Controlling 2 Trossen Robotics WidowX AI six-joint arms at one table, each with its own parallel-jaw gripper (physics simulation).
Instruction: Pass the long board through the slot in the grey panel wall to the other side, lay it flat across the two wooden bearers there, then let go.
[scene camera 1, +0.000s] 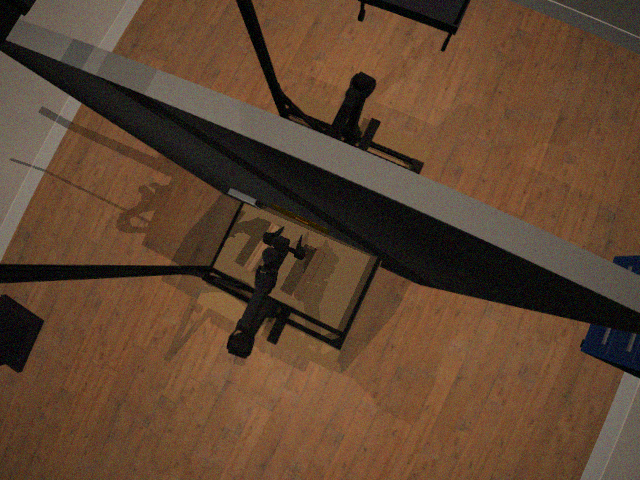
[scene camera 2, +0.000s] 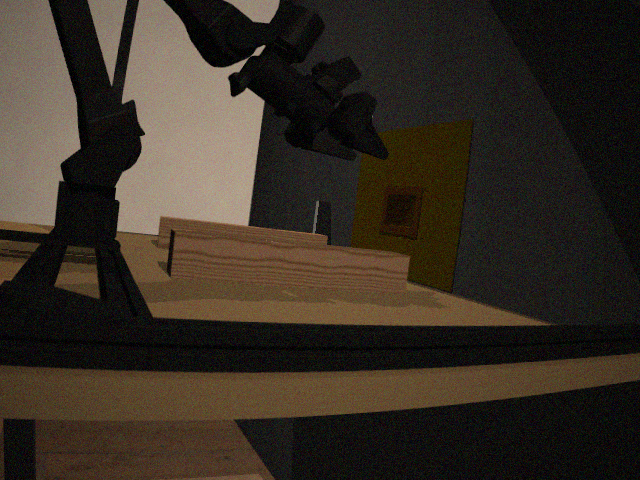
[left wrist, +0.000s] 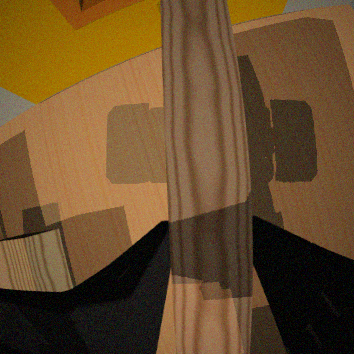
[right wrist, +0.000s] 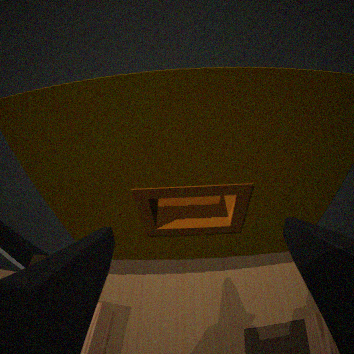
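Note:
The long board (left wrist: 205, 125) runs upright through the left wrist view, its far end beyond the top edge. My left gripper (left wrist: 208, 227) is shut on it. The slot's orange-brown rim (scene camera 2: 400, 230) (left wrist: 65, 12) (right wrist: 142, 212) sits in a yellow patch (scene camera 2: 439, 155) (left wrist: 115, 45) (right wrist: 200, 125) on the grey panel wall (scene camera 1: 387, 175) (scene camera 2: 516, 206). In the right wrist view no board shows in the slot. Two wooden bearers, a near one (scene camera 2: 289, 263) and a far one (scene camera 2: 232, 227), lie parallel on the right arm's table. My right gripper (scene camera 1: 290, 235) (scene camera 2: 369, 155) (right wrist: 199, 232) is open and empty, above the bearers, facing the wall.
A striped wooden block (left wrist: 37, 262) stands on the left arm's table, partly behind the left finger. A small grey upright piece (scene camera 1: 241, 196) (scene camera 2: 323, 222) stands by the wall beside the yellow patch. The wall hides most of the left arm's table in scene camera 1.

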